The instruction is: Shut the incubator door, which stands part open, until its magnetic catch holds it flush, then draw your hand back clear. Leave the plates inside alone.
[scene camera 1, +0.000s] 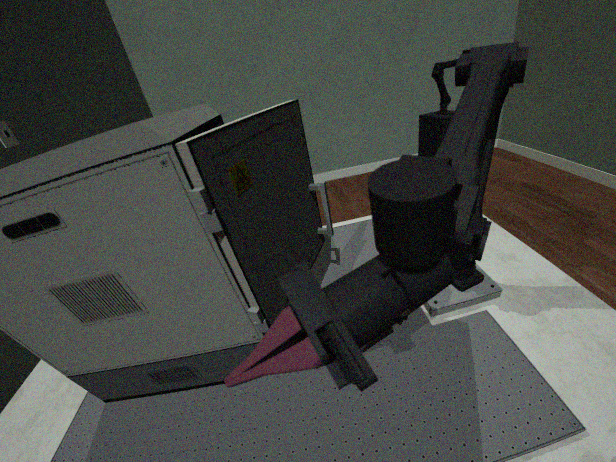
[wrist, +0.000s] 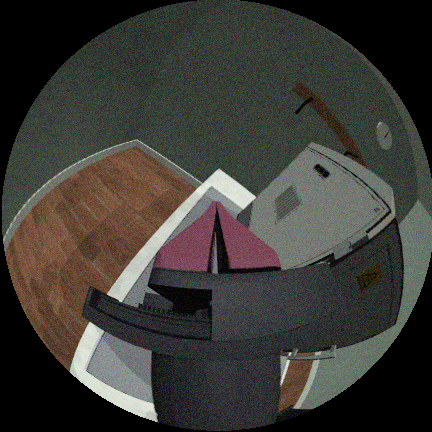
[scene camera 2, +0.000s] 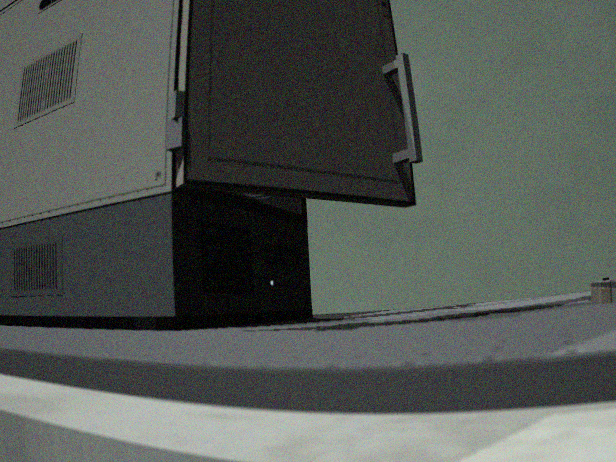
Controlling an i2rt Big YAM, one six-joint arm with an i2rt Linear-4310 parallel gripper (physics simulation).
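Seen in the pictures: gripper, fingertip midpoint: (scene camera 1: 227,383) (wrist: 215,206); arm's base, link origin: (scene camera 1: 456,273).
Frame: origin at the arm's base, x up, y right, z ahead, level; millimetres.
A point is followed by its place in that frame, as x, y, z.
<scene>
The incubator (scene camera 1: 115,240) {403, -31, 668} (scene camera 2: 95,165) {166, -33, 651} (wrist: 320,215) {386, -38, 625} is a light grey cabinet on a dark base. Its dark door (scene camera 1: 260,200) {374, 15, 459} (scene camera 2: 295,100) {230, 46, 433} (wrist: 387,295) stands open, swung out from the hinged edge, with a yellow warning label on it. The door's bar handle (scene camera 1: 326,207) {254, 139, 312} (scene camera 2: 411,107) {238, 139, 308} (wrist: 312,355) {251, 142, 318} is on the free edge. My gripper (scene camera 1: 229,382) {346, -247, 532} (wrist: 215,206) {346, -247, 532} is shut and empty, its pink fingertips together, low in front of the incubator's side panel near the hinge edge. The gripper does not show in scene camera 2. The plates inside are hidden.
The arm's forearm and wrist (scene camera 1: 370,305) {381, -251, 409} pass in front of the door's lower part. The arm base (scene camera 1: 465,295) {0, -73, 40} stands on the white table (scene camera 1: 545,285) {-30, -141, -196} to the right. The perforated grey board (scene camera 1: 310,420) {-17, -173, 507} lies under the incubator and the gripper.
</scene>
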